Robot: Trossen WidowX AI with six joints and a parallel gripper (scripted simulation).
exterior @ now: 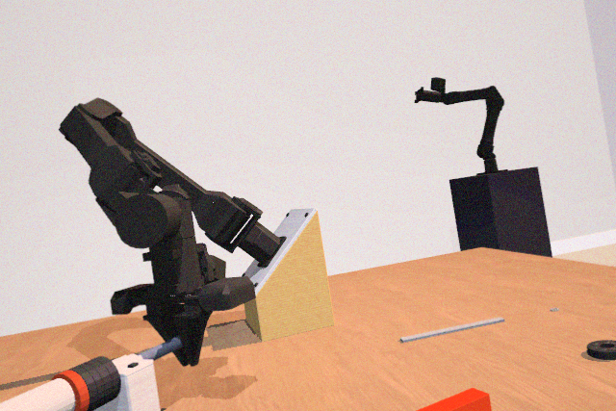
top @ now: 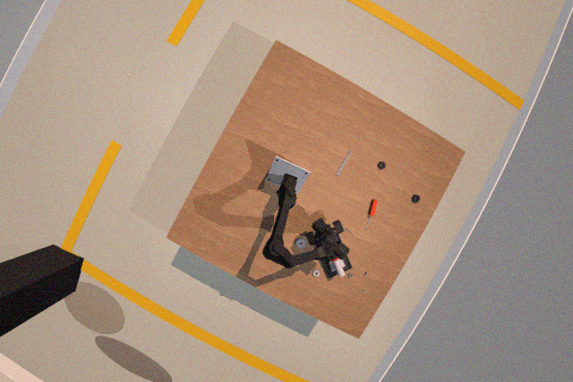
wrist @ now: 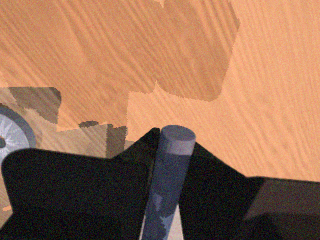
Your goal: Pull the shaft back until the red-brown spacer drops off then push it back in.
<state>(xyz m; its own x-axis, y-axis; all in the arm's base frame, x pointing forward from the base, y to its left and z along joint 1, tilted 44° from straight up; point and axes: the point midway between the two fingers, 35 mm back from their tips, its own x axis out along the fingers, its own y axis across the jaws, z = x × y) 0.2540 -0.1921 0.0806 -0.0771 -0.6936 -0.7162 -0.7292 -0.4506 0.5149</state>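
My gripper tip is 5 cm short of the blue-grey shaft, 6 cm to the left of it and 3 cm below it. Round my gripper tip: black collar (11 cm ahead, 12 cm to the right, 3 cm above); orange-red ring (12 cm ahead, 12 cm to the right, 3 cm above); black spacer (10 cm ahead, 11 cm to the right, 3 cm above).
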